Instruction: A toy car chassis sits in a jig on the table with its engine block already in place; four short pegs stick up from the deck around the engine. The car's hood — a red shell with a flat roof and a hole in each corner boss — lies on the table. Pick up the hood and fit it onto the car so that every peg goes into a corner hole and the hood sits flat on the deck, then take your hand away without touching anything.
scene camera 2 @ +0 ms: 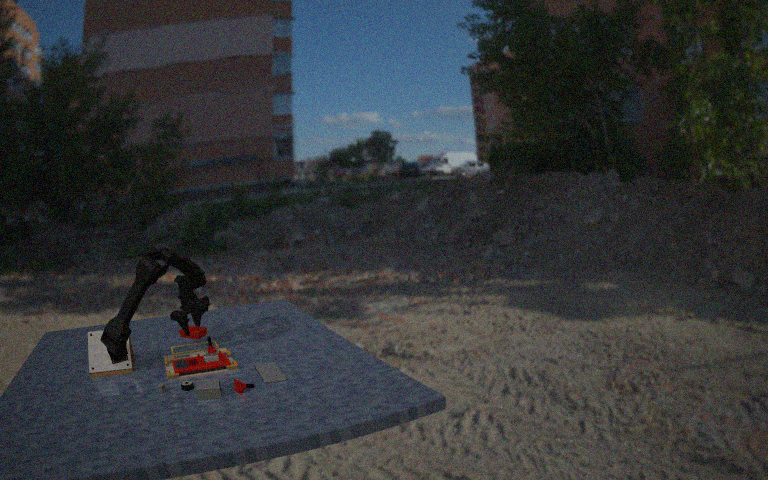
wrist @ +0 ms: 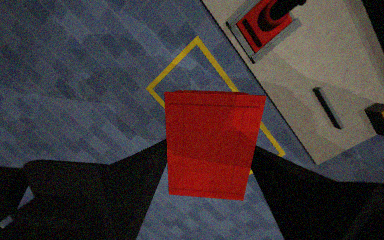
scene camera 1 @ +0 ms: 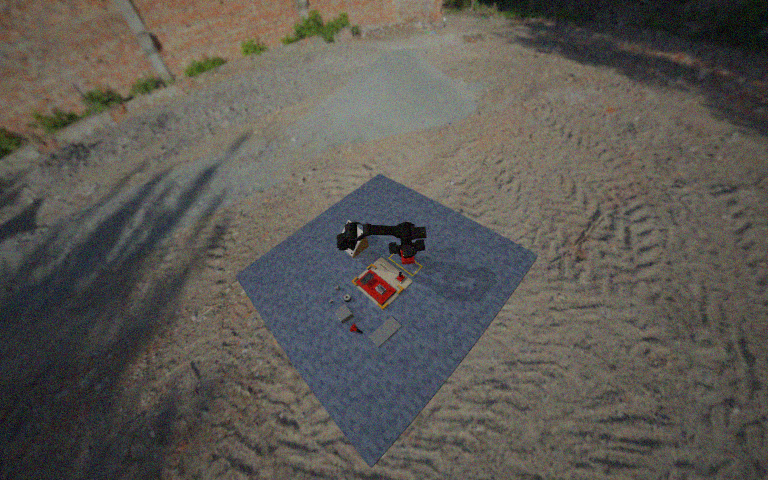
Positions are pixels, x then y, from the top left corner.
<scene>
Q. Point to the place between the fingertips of my gripper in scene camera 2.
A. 193,332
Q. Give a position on a beige jig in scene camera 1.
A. At 381,267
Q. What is my gripper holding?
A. A red hood.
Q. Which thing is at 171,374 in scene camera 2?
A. A beige jig.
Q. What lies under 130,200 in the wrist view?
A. My gripper.
</scene>
